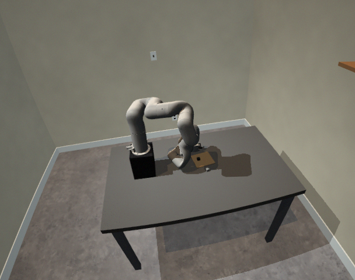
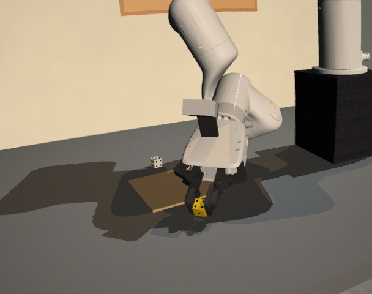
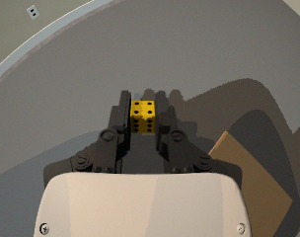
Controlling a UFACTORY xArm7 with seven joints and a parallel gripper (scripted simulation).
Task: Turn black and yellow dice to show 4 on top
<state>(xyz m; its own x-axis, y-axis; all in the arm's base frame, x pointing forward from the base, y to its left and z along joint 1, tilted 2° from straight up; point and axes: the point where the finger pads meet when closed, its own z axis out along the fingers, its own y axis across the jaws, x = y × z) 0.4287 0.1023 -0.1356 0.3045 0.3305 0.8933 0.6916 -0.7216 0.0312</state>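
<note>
My gripper is now 1 cm to the right of the yellow die, 1 cm short of it and 1 cm above it. Round my hand: tan mat: 13 cm to the right, 4 cm below, 1 cm behind; black die: 13 cm to the right, 4 cm behind, 2 cm below; white die: 25 cm to the right, 3 cm below, 2 cm behind.
</note>
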